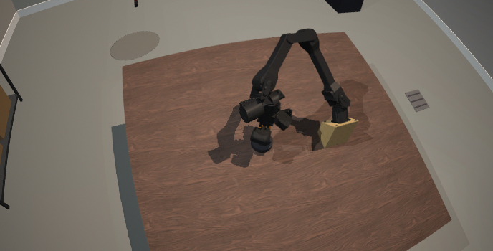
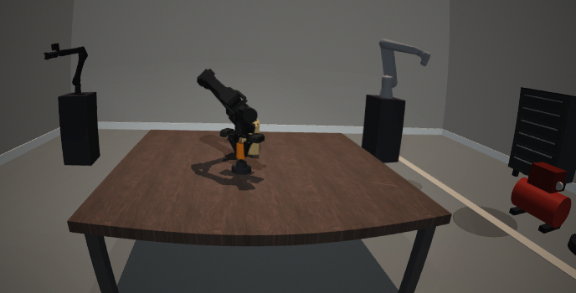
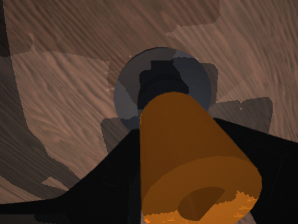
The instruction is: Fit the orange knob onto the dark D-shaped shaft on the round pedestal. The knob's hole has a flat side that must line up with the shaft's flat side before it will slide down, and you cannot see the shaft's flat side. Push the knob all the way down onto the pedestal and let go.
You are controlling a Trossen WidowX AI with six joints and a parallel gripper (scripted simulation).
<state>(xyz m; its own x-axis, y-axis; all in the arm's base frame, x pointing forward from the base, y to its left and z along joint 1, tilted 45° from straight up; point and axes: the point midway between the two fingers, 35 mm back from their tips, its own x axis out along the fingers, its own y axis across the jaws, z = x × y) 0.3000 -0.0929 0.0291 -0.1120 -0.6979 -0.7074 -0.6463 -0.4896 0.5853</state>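
Now: the orange knob 20 mm above my gripper tip. From my gripper tip the other things lie so: dark round pedestal 40 mm below.
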